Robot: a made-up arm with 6 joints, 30 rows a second.
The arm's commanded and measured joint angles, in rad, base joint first. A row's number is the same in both.
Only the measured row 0 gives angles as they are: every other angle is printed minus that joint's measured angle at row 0.
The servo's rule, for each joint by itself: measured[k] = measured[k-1] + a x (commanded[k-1-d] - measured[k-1]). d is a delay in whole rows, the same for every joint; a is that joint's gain. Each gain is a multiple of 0.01, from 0.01 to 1. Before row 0 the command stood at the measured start. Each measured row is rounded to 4 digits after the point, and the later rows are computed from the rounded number. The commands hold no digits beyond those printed.
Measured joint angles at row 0: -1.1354, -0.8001, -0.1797, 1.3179, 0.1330, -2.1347
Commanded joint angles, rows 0 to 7: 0.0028, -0.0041, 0.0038, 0.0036, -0.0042, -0.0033; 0.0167, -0.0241, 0.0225, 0.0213, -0.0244, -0.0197; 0.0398, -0.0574, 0.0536, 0.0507, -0.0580, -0.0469; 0.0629, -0.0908, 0.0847, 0.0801, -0.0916, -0.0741; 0.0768, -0.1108, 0.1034, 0.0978, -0.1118, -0.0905; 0.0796, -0.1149, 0.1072, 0.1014, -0.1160, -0.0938; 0.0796, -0.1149, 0.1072, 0.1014, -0.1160, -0.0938; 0.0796, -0.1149, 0.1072, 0.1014, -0.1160, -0.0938
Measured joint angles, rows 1 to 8: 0.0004, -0.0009, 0.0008, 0.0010, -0.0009, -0.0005; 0.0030, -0.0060, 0.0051, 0.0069, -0.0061, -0.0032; 0.0089, -0.0173, 0.0148, 0.0196, -0.0175, -0.0093; 0.0175, -0.0335, 0.0288, 0.0371, -0.0338, -0.0184; 0.0270, -0.0505, 0.0437, 0.0547, -0.0510, -0.0285; 0.0354, -0.0647, 0.0564, 0.0682, -0.0653, -0.0376; 0.0425, -0.0757, 0.0666, 0.0778, -0.0765, -0.0455; 0.0484, -0.0843, 0.0747, 0.0846, -0.0852, -0.0523
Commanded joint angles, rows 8 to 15: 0.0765, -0.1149, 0.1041, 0.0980, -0.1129, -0.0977; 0.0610, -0.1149, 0.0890, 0.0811, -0.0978, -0.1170; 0.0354, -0.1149, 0.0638, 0.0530, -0.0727, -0.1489; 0.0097, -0.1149, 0.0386, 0.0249, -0.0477, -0.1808; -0.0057, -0.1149, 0.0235, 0.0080, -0.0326, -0.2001; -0.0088, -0.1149, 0.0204, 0.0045, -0.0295, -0.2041; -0.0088, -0.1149, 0.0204, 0.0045, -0.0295, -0.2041; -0.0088, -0.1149, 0.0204, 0.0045, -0.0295, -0.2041
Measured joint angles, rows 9 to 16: 0.0529, -0.0910, 0.0806, 0.0885, -0.0913, -0.0587; 0.0542, -0.0963, 0.0823, 0.0864, -0.0927, -0.0669; 0.0512, -0.1004, 0.0786, 0.0767, -0.0883, -0.0784; 0.0446, -0.1036, 0.0706, 0.0617, -0.0794, -0.0927; 0.0366, -0.1061, 0.0612, 0.0461, -0.0691, -0.1077; 0.0293, -0.1080, 0.0530, 0.0340, -0.0604, -0.1212; 0.0232, -0.1095, 0.0465, 0.0254, -0.0536, -0.1328; 0.0181, -0.1107, 0.0413, 0.0193, -0.0483, -0.1428
